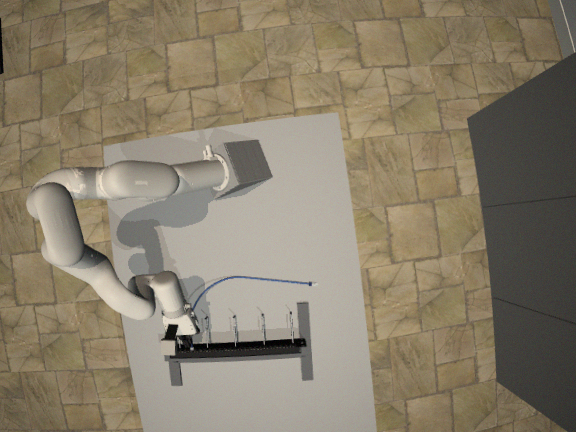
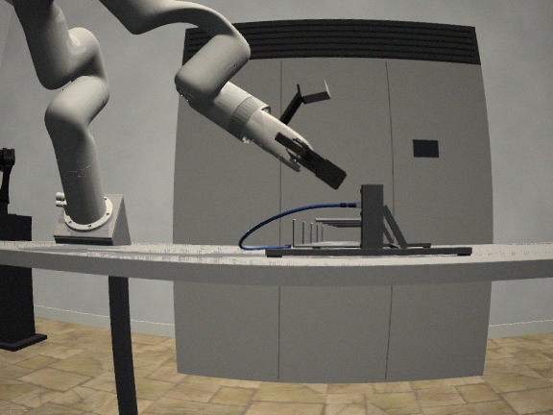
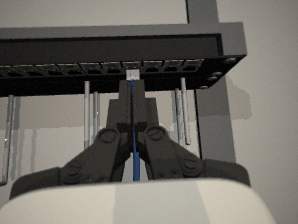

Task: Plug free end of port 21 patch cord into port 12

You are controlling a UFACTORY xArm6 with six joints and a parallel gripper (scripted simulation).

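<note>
Right now the plug is 460 mm to the left of my hand, 120 mm below it and 70 mm behind it.
</note>
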